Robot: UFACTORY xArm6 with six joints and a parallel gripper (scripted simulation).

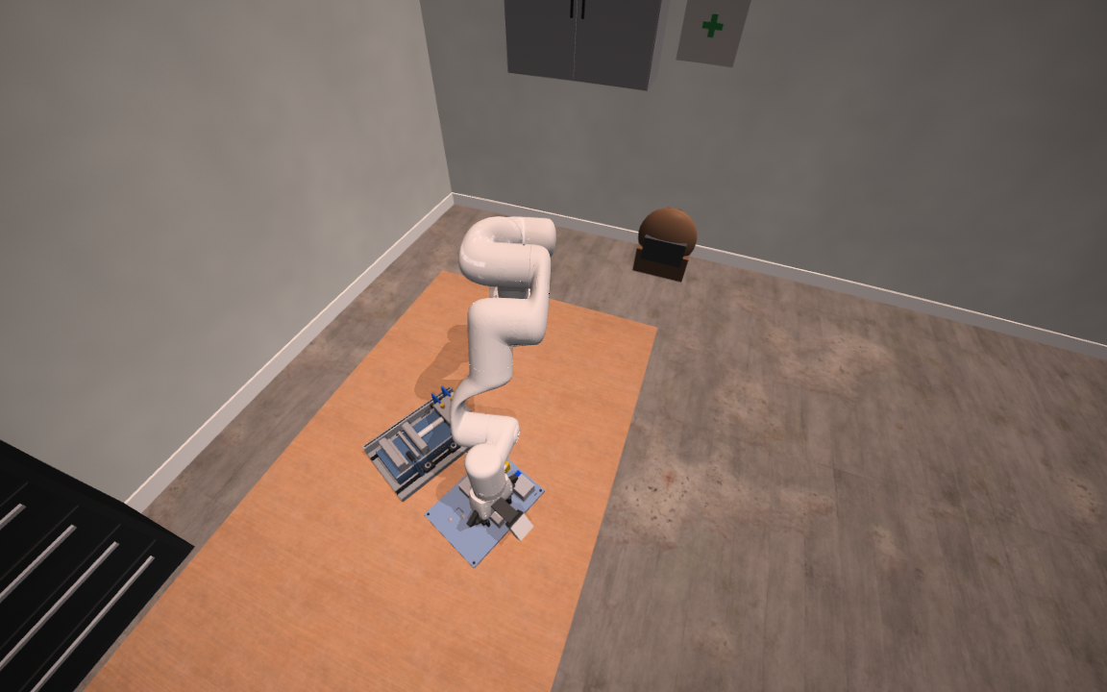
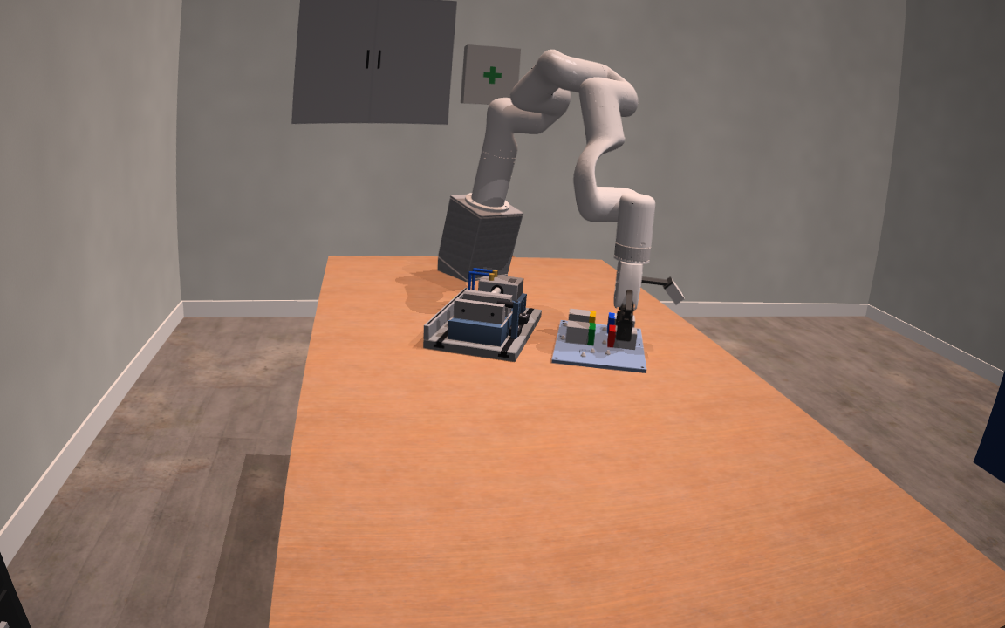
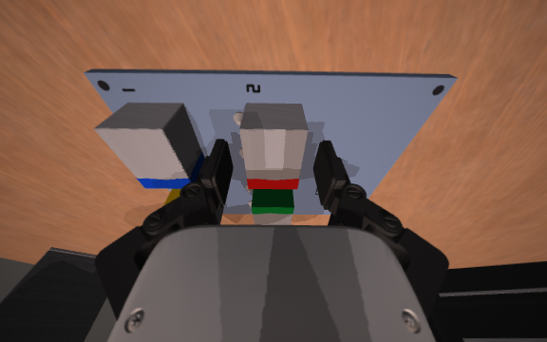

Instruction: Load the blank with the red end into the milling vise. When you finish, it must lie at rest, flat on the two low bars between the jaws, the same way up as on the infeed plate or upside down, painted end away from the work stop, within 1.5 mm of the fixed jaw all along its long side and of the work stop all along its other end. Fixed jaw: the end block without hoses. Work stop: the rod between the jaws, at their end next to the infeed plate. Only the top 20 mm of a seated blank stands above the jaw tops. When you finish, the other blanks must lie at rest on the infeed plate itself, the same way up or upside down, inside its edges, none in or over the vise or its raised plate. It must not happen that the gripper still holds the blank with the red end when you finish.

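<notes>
My hand is 20 mm above the red-ended blank. The rest, counted from my hand: blue-ended blank (80 mm behind, 30 mm to the left, 20 mm below); green-ended blank (30 mm behind, 80 mm to the right, 20 mm below); infeed plate (20 mm behind, 40 mm to the right, 40 mm below).
</notes>
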